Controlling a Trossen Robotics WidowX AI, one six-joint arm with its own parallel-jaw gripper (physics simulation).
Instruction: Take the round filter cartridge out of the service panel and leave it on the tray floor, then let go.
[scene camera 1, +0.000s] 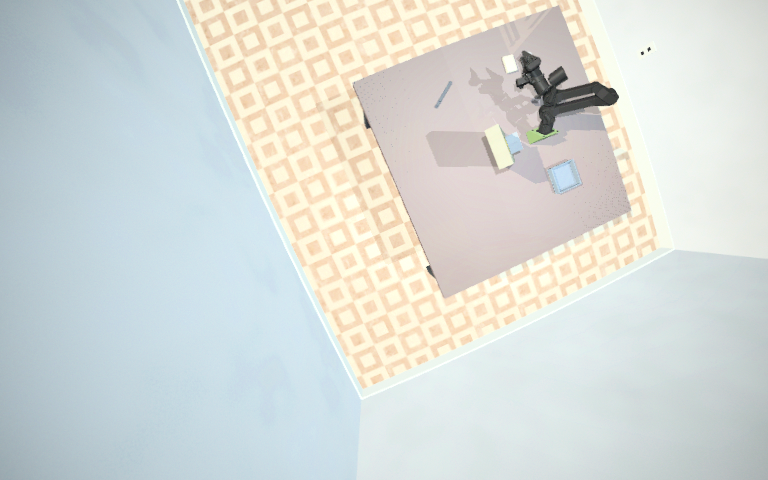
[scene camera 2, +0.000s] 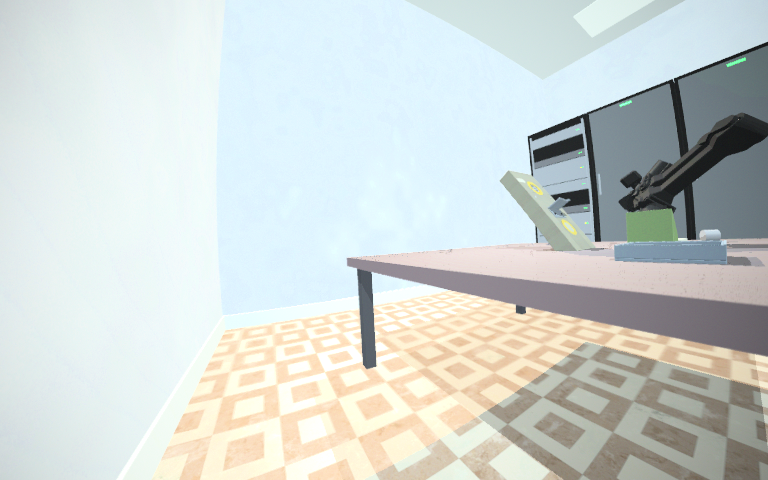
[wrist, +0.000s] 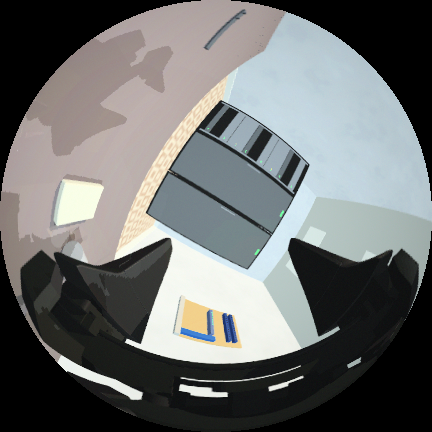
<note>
The gripper (wrist: 232, 244) is open, with nothing in its grasp. Also in view: a blue-grey tray (scene camera 2: 713, 251).
</note>
